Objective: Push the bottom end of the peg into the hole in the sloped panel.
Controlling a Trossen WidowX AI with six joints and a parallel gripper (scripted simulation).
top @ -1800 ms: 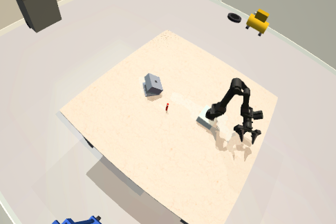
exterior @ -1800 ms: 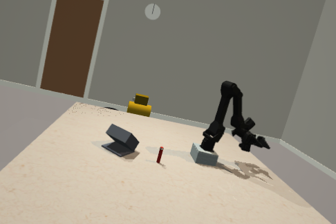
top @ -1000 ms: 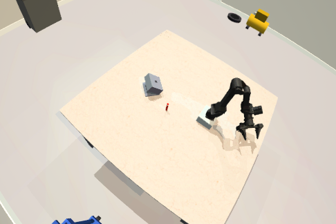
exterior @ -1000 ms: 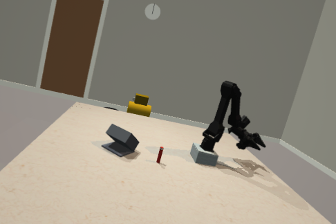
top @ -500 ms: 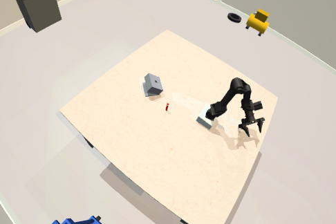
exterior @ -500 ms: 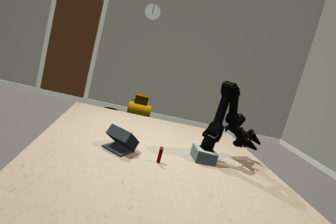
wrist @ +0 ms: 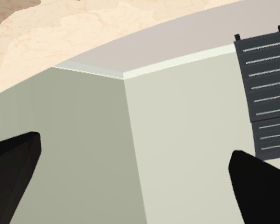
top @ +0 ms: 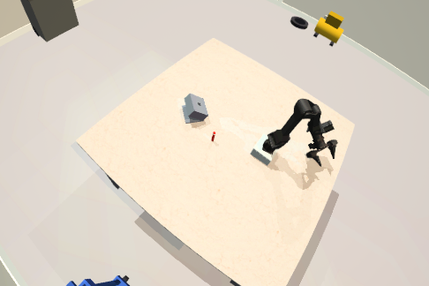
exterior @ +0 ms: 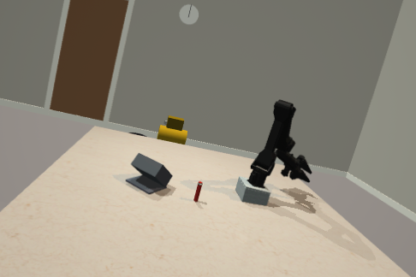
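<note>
Now: gripper tip 640 mm short of the red square peg, 100 mm to the right of it and 60 mm above it. Also, from my gripper tip: sloped grey panel (800 mm ahead, 50 mm below, 20 mm to the right).
</note>
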